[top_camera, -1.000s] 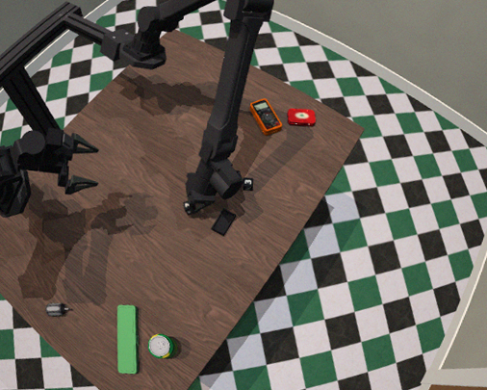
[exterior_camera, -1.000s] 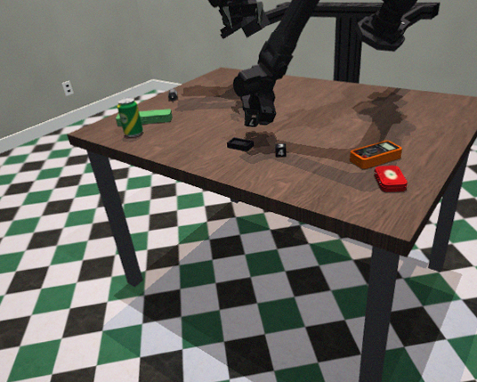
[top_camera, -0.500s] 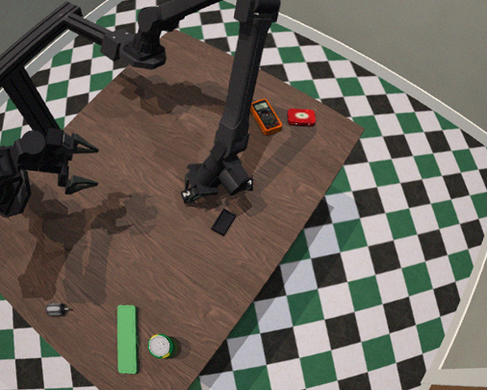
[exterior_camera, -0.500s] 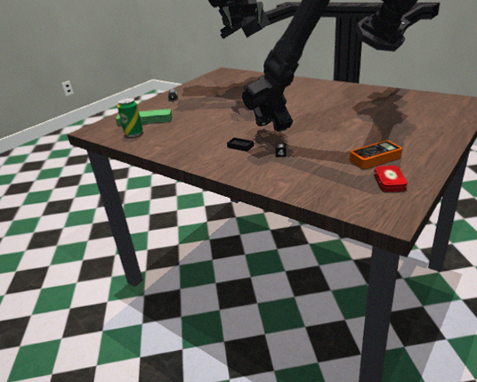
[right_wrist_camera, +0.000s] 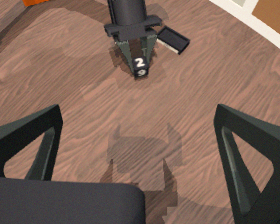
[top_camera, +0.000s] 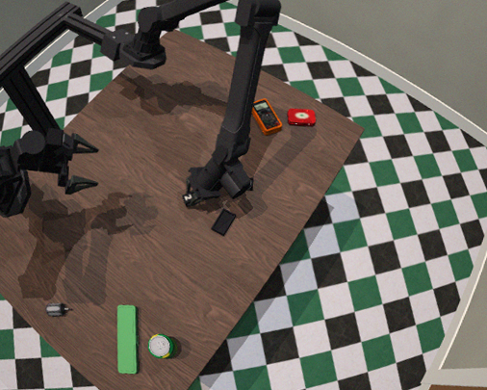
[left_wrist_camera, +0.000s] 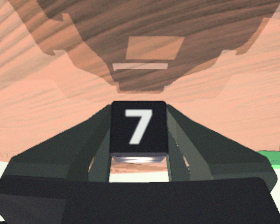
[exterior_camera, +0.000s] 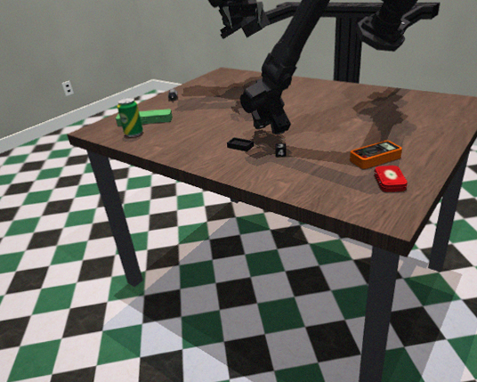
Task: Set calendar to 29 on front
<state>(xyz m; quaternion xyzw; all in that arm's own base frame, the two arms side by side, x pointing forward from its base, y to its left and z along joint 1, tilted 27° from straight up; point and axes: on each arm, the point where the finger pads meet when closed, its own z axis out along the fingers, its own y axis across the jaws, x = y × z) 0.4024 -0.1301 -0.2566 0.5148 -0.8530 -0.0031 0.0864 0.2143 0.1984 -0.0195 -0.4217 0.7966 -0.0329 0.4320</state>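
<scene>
The black cube is 15 cm to the left of my left hand, 11 cm ahead of it and 1 cm below it. The rest, counted from my left hand: black calendar tray 12 cm ahead, 2 cm below; green case 45 cm to the right, 11 cm ahead, 1 cm below; red box 46 cm to the left, 12 cm ahead, 1 cm below.
</scene>
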